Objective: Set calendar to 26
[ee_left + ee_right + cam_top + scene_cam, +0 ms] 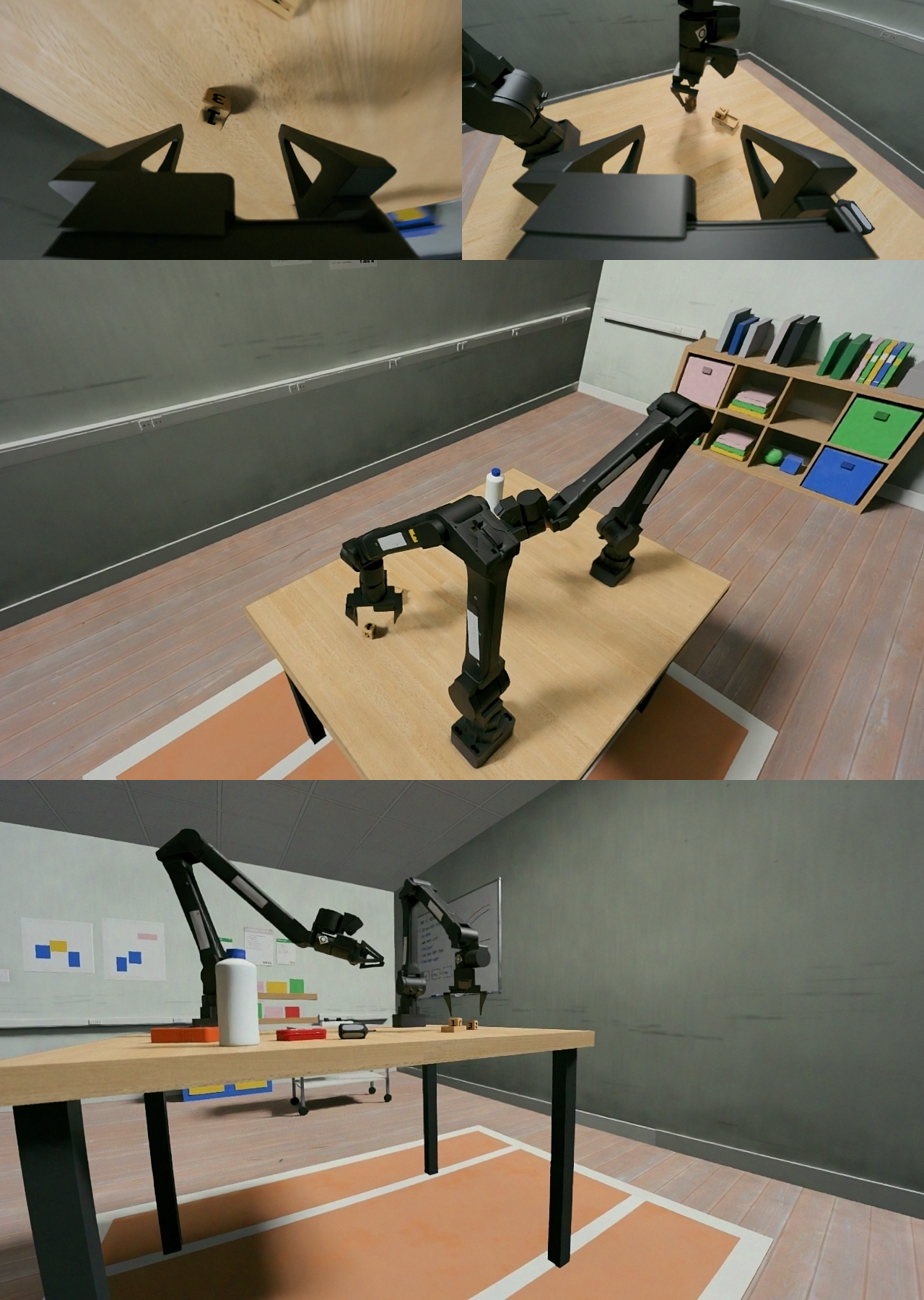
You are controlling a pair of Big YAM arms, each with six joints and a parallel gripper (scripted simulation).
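The wooden tray is 110 mm to the right of my left hand, 60 mm ahead of it and 40 mm below it. The rest, counted from my left hand: black device 440 mm to the right, 110 mm ahead, 40 mm below; then white bottle 660 mm to the right, 100 mm ahead, 30 mm above.
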